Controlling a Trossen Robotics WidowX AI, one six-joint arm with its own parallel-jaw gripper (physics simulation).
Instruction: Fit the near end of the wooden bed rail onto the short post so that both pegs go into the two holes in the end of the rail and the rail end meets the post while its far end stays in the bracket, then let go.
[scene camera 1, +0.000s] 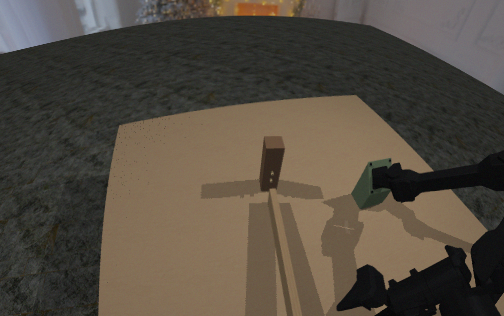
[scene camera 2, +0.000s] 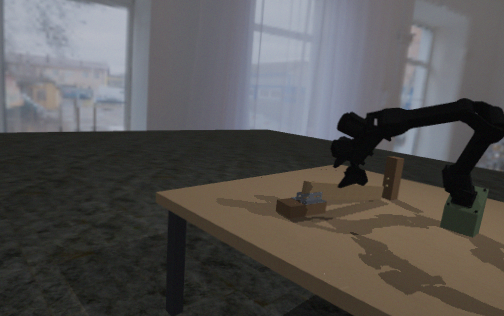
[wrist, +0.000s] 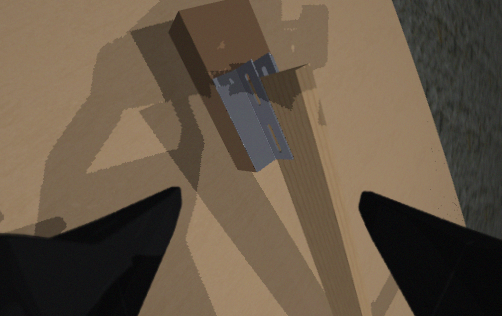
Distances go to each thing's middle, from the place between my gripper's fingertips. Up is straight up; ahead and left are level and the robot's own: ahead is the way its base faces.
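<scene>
Counting from my hand, I find the grey metal bracket (wrist: 251, 119) 90 mm ahead, 10 mm to the left and 100 mm below. The short wooden post (scene camera 1: 273, 150) is 460 mm to the right of my hand and 20 mm ahead of it, and it is also 50 mm below. As for the wooden bed rail (scene camera 2: 330, 190), that is 180 mm to the right of my hand, 60 mm ahead of it and 90 mm below.
</scene>
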